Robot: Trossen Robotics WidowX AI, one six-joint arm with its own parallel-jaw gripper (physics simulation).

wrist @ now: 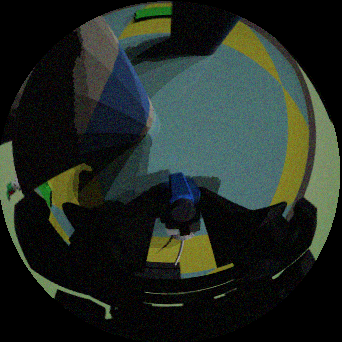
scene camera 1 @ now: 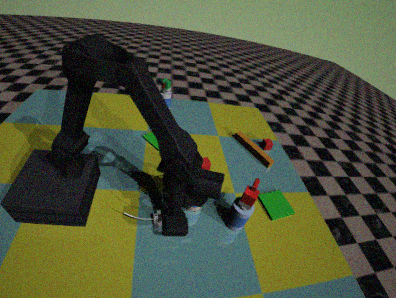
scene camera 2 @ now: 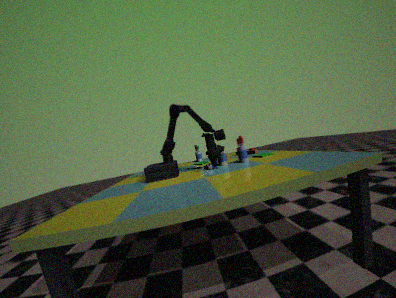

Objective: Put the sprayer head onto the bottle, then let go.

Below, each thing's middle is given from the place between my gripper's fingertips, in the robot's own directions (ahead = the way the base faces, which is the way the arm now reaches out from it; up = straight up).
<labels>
Right now the blue bottle (wrist: pixel 92 102) is 80 mm ahead of my hand, 50 mm to the left of it and 40 mm above it.
</labels>
